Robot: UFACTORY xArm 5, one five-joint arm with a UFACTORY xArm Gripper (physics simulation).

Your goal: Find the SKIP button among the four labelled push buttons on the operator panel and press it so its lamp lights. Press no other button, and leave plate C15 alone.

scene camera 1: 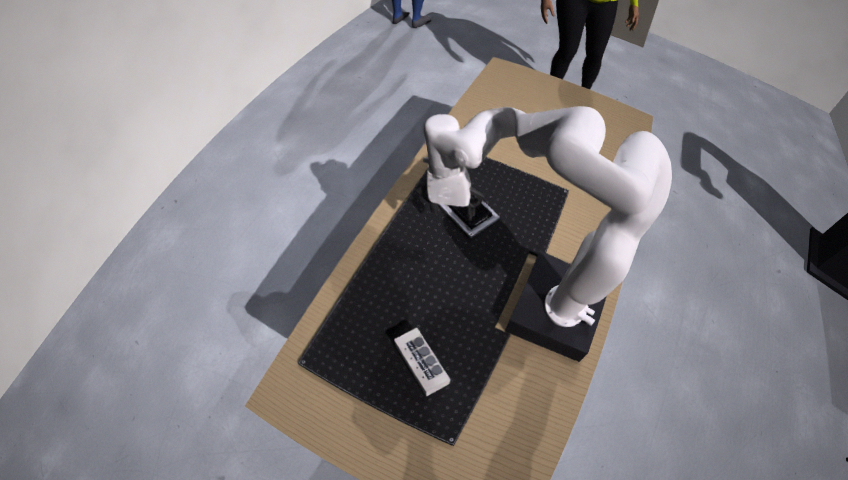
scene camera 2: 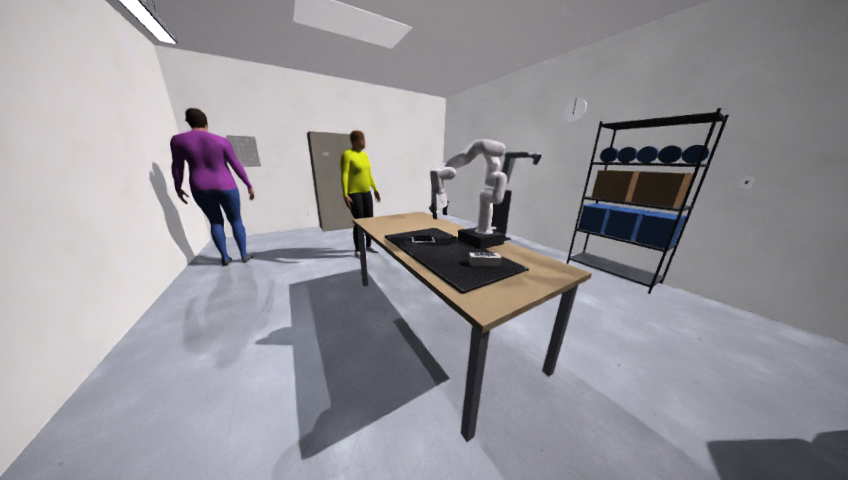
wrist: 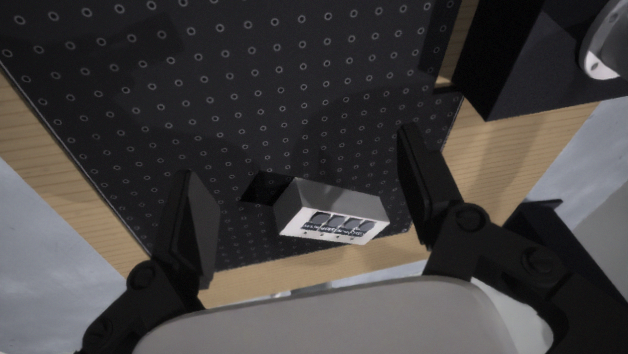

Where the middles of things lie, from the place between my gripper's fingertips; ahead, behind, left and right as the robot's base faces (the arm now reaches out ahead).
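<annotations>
With respect to the white operator panel [scene camera 1: 430, 383], my hand is 0.31 m to the right of it, 0.18 m above it and 0.14 m past it.
</annotations>
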